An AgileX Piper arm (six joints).
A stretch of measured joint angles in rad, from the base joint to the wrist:
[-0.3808, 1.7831, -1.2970, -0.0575, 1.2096, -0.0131]
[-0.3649, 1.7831, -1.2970, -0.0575, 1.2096, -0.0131]
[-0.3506, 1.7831, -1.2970, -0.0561, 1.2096, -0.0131]
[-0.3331, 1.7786, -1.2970, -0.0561, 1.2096, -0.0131]
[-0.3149, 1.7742, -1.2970, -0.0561, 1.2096, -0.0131]
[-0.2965, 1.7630, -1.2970, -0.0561, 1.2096, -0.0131]
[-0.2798, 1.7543, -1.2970, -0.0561, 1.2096, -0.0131]
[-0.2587, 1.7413, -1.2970, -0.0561, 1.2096, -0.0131]
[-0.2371, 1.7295, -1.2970, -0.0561, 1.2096, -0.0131]
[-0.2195, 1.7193, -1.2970, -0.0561, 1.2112, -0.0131]
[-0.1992, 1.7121, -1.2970, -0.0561, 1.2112, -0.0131]
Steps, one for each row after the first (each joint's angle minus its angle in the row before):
[0.0159, 0.0000, 0.0000, 0.0000, 0.0000, 0.0000]
[0.0143, 0.0000, 0.0000, 0.0014, 0.0000, 0.0000]
[0.0175, -0.0045, 0.0000, 0.0000, 0.0000, 0.0000]
[0.0182, -0.0044, 0.0000, 0.0000, 0.0000, 0.0000]
[0.0184, -0.0112, 0.0000, 0.0000, 0.0000, 0.0000]
[0.0167, -0.0087, 0.0000, 0.0000, 0.0000, 0.0000]
[0.0211, -0.0130, 0.0000, 0.0000, 0.0000, 0.0000]
[0.0216, -0.0118, 0.0000, 0.0000, 0.0000, 0.0000]
[0.0176, -0.0102, 0.0000, 0.0000, 0.0016, 0.0000]
[0.0203, -0.0072, 0.0000, 0.0000, 0.0000, 0.0000]

